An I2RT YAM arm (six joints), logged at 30 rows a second.
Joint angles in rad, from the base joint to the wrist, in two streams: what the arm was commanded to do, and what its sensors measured. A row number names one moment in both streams.
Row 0, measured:
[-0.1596, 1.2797, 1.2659, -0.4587, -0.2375, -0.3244]
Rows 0 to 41, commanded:
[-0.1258, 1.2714, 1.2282, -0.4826, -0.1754, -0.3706]
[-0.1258, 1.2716, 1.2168, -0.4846, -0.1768, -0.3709]
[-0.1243, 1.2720, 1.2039, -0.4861, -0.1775, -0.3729]
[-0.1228, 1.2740, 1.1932, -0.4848, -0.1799, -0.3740]
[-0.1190, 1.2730, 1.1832, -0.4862, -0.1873, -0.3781]
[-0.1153, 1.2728, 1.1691, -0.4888, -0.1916, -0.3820]
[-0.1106, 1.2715, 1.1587, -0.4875, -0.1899, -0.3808]
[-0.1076, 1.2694, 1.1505, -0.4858, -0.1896, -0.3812]
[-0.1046, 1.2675, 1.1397, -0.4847, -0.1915, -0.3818]
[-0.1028, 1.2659, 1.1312, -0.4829, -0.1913, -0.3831]
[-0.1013, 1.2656, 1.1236, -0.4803, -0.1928, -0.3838]
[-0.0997, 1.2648, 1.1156, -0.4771, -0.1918, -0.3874]
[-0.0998, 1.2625, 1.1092, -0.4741, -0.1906, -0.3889]
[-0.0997, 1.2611, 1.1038, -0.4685, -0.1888, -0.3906]
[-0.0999, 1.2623, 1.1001, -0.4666, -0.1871, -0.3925]
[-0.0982, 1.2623, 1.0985, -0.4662, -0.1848, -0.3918]
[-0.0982, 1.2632, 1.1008, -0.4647, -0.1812, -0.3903]
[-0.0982, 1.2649, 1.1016, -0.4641, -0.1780, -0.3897]
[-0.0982, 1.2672, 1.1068, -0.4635, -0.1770, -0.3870]
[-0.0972, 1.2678, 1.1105, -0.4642, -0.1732, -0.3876]
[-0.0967, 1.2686, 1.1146, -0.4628, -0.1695, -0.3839]
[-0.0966, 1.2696, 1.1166, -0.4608, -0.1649, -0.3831]
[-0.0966, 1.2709, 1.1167, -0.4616, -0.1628, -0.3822]
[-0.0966, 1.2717, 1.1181, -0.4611, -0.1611, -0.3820]
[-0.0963, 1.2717, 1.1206, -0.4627, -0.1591, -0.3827]
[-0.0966, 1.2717, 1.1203, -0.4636, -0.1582, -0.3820]
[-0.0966, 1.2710, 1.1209, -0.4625, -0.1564, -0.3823]
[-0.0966, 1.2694, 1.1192, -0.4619, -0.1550, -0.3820]
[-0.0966, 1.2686, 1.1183, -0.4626, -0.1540, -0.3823]
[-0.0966, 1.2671, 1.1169, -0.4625, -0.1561, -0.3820]
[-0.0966, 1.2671, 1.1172, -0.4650, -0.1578, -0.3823]
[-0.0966, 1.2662, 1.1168, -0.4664, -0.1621, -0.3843]
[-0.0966, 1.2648, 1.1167, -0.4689, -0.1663, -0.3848]
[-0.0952, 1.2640, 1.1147, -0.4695, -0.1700, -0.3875]
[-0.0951, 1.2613, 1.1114, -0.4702, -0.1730, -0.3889]
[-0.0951, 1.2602, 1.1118, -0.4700, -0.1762, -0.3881]
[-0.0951, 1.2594, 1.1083, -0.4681, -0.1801, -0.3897]
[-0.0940, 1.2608, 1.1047, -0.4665, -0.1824, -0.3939]
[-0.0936, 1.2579, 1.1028, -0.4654, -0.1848, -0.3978]
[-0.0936, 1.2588, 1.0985, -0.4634, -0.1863, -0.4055]
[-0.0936, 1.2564, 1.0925, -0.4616, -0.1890, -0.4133]
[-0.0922, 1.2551, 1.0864, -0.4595, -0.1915, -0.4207]
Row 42, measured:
[-0.1009, 1.2789, 1.1019, -0.4690, -0.1761, -0.3908]
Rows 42 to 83, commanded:
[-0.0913, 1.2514, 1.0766, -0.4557, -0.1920, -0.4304]
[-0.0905, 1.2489, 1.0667, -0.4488, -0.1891, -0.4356]
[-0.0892, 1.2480, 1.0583, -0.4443, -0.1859, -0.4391]
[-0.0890, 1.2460, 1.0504, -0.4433, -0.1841, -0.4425]
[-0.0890, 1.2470, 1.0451, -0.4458, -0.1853, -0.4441]
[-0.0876, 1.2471, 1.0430, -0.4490, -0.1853, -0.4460]
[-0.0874, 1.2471, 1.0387, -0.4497, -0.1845, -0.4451]
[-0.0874, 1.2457, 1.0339, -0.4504, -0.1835, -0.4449]
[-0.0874, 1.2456, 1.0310, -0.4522, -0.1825, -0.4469]
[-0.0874, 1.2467, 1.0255, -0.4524, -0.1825, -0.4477]
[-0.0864, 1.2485, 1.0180, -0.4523, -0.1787, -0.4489]
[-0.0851, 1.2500, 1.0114, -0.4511, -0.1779, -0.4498]
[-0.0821, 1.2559, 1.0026, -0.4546, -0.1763, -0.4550]
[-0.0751, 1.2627, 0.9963, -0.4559, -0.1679, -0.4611]
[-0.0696, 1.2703, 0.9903, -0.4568, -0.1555, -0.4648]
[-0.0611, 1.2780, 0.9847, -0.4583, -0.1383, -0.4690]
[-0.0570, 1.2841, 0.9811, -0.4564, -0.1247, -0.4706]
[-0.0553, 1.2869, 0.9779, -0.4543, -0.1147, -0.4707]
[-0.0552, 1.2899, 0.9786, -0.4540, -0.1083, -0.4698]
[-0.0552, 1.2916, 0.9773, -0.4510, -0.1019, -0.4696]
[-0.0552, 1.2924, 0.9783, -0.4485, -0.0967, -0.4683]
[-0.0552, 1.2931, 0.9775, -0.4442, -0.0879, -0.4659]
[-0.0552, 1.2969, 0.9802, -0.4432, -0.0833, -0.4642]
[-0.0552, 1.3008, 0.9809, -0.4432, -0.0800, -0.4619]
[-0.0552, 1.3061, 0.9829, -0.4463, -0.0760, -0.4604]
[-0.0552, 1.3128, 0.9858, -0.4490, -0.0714, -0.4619]
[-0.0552, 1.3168, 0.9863, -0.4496, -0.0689, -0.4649]
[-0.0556, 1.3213, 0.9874, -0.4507, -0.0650, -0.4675]
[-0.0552, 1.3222, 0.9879, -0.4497, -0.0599, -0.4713]
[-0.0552, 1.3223, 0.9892, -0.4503, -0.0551, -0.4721]
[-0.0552, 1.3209, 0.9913, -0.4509, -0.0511, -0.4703]
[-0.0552, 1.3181, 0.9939, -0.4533, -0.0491, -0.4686]
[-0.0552, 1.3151, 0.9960, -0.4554, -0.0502, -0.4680]
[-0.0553, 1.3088, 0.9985, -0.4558, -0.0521, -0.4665]
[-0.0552, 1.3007, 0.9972, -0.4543, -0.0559, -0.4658]
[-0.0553, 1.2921, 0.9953, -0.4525, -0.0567, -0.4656]
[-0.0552, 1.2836, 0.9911, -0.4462, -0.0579, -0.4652]
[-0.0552, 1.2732, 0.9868, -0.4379, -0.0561, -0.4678]
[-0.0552, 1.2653, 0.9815, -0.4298, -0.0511, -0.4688]
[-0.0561, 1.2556, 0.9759, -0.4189, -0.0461, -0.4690]
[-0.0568, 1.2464, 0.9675, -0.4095, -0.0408, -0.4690]
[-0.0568, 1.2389, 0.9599, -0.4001, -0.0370, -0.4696]
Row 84, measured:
[-0.0620, 1.2835, 0.9833, -0.4328, -0.0616, -0.4572]
